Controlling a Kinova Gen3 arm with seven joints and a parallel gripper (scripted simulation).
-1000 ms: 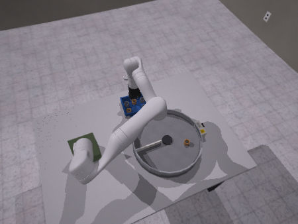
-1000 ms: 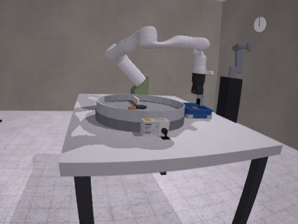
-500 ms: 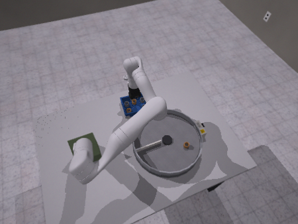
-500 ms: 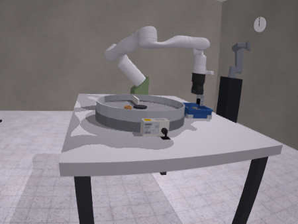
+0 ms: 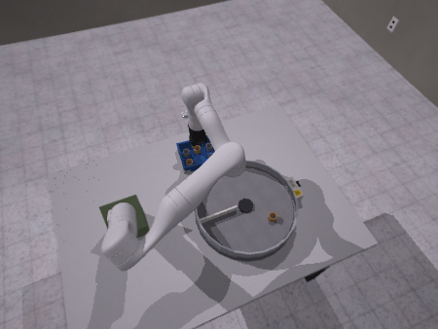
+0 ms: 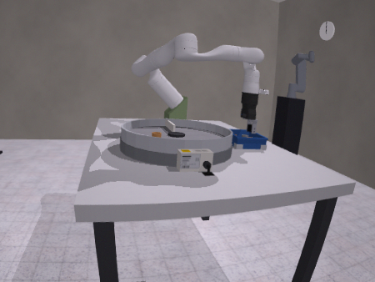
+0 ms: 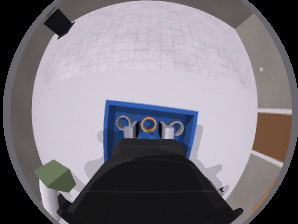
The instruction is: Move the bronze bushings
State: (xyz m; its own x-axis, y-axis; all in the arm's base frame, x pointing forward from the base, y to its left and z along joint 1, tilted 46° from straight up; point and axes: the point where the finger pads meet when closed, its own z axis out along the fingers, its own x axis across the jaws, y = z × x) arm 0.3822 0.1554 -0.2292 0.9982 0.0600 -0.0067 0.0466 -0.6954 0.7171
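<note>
Now: hand 50 mm above the crate and 30 mm to the left of it. From my hand the other things lie so: turntable (370 mm to the right, 110 mm ahead, 20 mm below); turntable disc (370 mm to the right, 90 mm ahead, 20 mm below).
</note>
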